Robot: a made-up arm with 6 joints. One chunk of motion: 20 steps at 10 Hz.
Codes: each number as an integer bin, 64 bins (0 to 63) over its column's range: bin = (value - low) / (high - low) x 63, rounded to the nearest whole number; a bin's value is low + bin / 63 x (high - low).
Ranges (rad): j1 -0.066..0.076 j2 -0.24..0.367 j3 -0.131..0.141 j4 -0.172..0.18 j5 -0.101..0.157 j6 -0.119..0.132
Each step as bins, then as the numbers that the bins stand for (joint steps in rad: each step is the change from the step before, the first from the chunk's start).
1 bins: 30 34 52 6 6 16
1 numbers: 0.00162 0.08759 0.09351 -0.13848 -0.07643 -0.05525
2 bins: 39 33 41 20 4 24
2 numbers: 0.02190 0.07795 0.04602 -0.06025 -0.08462 -0.02338
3 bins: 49 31 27 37 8 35
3 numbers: 0.04444 0.05868 -0.01443 0.03473 -0.06824 0.02044
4 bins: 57 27 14 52 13 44
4 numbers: 0.06248 0.02014 -0.07056 0.11854 -0.04776 0.05630
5 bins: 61 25 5 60 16 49
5 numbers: 0.07149 0.00087 -0.10941 0.16324 -0.03548 0.07622
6 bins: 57 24 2 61 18 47
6 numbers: 0.06248 -0.00876 -0.12237 0.16883 -0.02729 0.06825
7 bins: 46 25 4 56 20 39
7 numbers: 0.03768 0.00087 -0.11373 0.14089 -0.01910 0.03638
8 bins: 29 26 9 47 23 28
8 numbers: -0.00063 0.01051 -0.09214 0.09060 -0.00681 -0.00744
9 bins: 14 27 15 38 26 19
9 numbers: -0.03444 0.02014 -0.06624 0.04032 0.00548 -0.04330
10 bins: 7 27 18 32 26 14
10 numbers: -0.05022 0.02014 -0.05329 0.00679 0.00548 -0.06322
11 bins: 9 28 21 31 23 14
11 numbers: -0.04571 0.02978 -0.04033 0.00121 -0.00681 -0.06322
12 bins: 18 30 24 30 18 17
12 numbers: -0.02543 0.04905 -0.02738 -0.00438 -0.02729 -0.05127
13 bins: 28 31 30 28 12 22
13 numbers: -0.00289 0.05868 -0.00148 -0.01556 -0.05186 -0.03135
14 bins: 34 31 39 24 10 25
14 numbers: 0.01063 0.05868 0.03738 -0.03790 -0.06005 -0.01940
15 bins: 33 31 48 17 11 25
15 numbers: 0.00838 0.05868 0.07624 -0.07702 -0.05595 -0.01940
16 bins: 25 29 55 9 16 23
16 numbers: -0.00965 0.03941 0.10646 -0.12171 -0.03548 -0.02737
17 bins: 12 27 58 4 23 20
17 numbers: -0.03895 0.02014 0.11941 -0.14965 -0.00681 -0.03932
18 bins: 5 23 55 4 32 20
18 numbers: -0.05473 -0.01840 0.10646 -0.14965 0.03005 -0.03932
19 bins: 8 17 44 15 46 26
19 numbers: -0.04797 -0.07621 0.05897 -0.08819 0.08738 -0.01541
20 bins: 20 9 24 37 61 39
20 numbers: -0.02092 -0.15329 -0.02738 0.03473 0.14881 0.03638
